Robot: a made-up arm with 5 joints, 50 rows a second.
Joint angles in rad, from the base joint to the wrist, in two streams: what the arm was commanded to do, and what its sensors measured. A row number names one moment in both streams.
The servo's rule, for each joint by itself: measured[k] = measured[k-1] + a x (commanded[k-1-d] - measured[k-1]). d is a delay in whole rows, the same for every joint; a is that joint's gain. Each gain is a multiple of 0.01, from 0.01 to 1. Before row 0 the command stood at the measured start. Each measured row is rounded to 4 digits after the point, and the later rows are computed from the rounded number. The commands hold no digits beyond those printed.
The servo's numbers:
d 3
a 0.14 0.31 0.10 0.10 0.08
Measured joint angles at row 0:
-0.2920, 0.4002, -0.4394, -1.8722, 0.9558
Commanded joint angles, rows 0 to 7:
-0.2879, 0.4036, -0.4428, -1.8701, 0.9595
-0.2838, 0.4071, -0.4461, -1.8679, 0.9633
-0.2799, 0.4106, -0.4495, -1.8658, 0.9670
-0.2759, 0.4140, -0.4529, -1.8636, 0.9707
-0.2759, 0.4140, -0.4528, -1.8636, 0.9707
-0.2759, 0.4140, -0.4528, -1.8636, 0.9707
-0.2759, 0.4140, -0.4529, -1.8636, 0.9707
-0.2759, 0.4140, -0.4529, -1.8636, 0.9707
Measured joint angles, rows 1 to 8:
-0.2920, 0.4002, -0.4394, -1.8722, 0.9558
-0.2920, 0.4002, -0.4394, -1.8722, 0.9558
-0.2920, 0.4002, -0.4394, -1.8722, 0.9558
-0.2914, 0.4013, -0.4397, -1.8720, 0.9561
-0.2903, 0.4031, -0.4403, -1.8716, 0.9567
-0.2888, 0.4054, -0.4412, -1.8710, 0.9575
-0.2870, 0.4081, -0.4424, -1.8703, 0.9586
-0.2854, 0.4099, -0.4434, -1.8696, 0.9596

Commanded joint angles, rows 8 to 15:
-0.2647, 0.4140, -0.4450, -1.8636, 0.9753
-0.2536, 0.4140, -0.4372, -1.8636, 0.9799
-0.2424, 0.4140, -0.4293, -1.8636, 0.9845
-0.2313, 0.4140, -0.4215, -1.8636, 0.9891
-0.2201, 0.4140, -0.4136, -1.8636, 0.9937
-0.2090, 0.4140, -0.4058, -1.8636, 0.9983
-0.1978, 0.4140, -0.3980, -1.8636, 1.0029
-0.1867, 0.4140, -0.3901, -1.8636, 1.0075
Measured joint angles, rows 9 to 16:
-0.2841, 0.4112, -0.4443, -1.8690, 0.9605
-0.2830, 0.4121, -0.4452, -1.8685, 0.9613
-0.2820, 0.4127, -0.4460, -1.8680, 0.9621
-0.2796, 0.4131, -0.4459, -1.8676, 0.9632
-0.2760, 0.4134, -0.4450, -1.8672, 0.9645
-0.2713, 0.4136, -0.4434, -1.8668, 0.9661
-0.2657, 0.4137, -0.4412, -1.8665, 0.9679
-0.2593, 0.4138, -0.4384, -1.8662, 0.9700

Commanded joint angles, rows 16 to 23:
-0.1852, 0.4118, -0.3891, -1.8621, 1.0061
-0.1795, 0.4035, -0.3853, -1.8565, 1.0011
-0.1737, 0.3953, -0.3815, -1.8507, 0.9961
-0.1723, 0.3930, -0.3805, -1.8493, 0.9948
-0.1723, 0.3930, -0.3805, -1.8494, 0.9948
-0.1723, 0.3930, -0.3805, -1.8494, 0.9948
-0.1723, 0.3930, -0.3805, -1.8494, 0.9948
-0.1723, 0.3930, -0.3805, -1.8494, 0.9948
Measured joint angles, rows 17 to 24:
-0.2523, 0.4139, -0.4351, -1.8659, 0.9723
-0.2447, 0.4139, -0.4314, -1.8657, 0.9747
-0.2366, 0.4139, -0.4273, -1.8655, 0.9773
-0.2294, 0.4132, -0.4235, -1.8652, 0.9796
-0.2224, 0.4102, -0.4197, -1.8643, 0.9813
-0.2156, 0.4056, -0.4159, -1.8629, 0.9825
-0.2095, 0.4017, -0.4124, -1.8615, 0.9835
-0.2043, 0.3990, -0.4092, -1.8603, 0.9844

